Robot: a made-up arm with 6 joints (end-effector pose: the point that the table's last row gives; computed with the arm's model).
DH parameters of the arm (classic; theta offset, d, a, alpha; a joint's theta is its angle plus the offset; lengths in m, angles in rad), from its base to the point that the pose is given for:
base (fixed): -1.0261 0 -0.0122 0
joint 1: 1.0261 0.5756 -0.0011 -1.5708
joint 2: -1.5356 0 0.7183 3.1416
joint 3: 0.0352 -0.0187 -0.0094 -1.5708
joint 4: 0 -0.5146 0.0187 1.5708
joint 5: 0 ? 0.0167 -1.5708
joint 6: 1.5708 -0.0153 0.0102 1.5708
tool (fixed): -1.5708 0.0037 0 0
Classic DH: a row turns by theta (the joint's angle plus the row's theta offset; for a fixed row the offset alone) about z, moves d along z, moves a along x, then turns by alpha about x.
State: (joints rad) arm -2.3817 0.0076 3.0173 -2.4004 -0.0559 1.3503
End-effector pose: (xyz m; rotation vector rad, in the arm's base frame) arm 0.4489 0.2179 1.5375 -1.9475 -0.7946 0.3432
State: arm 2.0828 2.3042 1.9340 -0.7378 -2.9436 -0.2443
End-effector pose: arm -0.3416 0.8859 -0.2548 2.1474 -1.5428 -0.1009
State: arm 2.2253 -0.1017 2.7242 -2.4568 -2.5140 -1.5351
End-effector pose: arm 0.1348 -0.5072 1.5904 -1.2089 -0.6687 2.6994
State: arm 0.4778 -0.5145 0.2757 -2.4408 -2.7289 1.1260
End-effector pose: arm 0.0263 0.2322 1.4638 0.5327 0.8771 -2.6439
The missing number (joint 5, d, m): 0.2249
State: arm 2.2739 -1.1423 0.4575 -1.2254 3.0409 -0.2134
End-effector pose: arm 0.3213 -0.2952 1.4000 2.2556 0.2116 -2.0826
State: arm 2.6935 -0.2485 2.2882 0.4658 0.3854 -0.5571
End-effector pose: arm 0.6511 -0.1339 1.4649 -2.8939 0.8988 -0.4444
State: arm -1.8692 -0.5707 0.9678 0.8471 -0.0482 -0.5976
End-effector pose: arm 0.0612 0.5479 1.7301 -1.5295 -0.8779 -1.6601
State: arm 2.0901 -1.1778 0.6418 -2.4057 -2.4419 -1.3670
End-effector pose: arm 0.1398 -0.6375 1.4159 1.6675 -0.4185 -2.1849
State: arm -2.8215 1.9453 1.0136 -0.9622 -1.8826 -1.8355
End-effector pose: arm -0.8146 -0.1412 -0.2593 -1.7383 0.5769 -0.3384
